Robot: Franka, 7 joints.
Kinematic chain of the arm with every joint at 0, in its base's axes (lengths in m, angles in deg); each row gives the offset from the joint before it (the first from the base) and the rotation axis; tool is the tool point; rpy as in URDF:
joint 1: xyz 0 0 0.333 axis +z
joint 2: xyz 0 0 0 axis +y
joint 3: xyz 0 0 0.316 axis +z
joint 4: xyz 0.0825 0 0 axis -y
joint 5: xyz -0.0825 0 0.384 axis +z
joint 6: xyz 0 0 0 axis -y
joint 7: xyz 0.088 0 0 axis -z
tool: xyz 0 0 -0.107 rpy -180 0 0
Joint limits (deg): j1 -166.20..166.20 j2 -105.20..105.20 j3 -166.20..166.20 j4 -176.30..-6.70 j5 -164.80..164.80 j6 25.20..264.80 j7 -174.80..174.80
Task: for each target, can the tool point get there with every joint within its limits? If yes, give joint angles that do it. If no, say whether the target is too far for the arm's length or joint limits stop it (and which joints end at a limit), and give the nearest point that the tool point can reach.
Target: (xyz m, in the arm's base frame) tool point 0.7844 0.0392 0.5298
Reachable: yes | joints -137.53 -63.14 98.55 -65.27 -44.28 153.85 -120.40
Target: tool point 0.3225 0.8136 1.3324
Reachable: no: too far | nearest point 0.2083 0.5254 0.9784 | short by 0.471 m
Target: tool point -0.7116 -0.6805 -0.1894
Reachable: no: too far | nearest point -0.5477 -0.5238 -0.0691 | short by 0.257 m
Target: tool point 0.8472 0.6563 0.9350
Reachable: no: too far | nearest point 0.5913 0.4581 0.7532 | short by 0.371 m
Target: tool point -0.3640 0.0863 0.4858
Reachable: yes | joints 131.87 -21.89 46.65 -157.85 47.55 230.82 15.01
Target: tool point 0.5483 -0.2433 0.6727
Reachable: yes | joints -79.09 -3.51 55.14 -99.37 70.68 147.72 -14.80
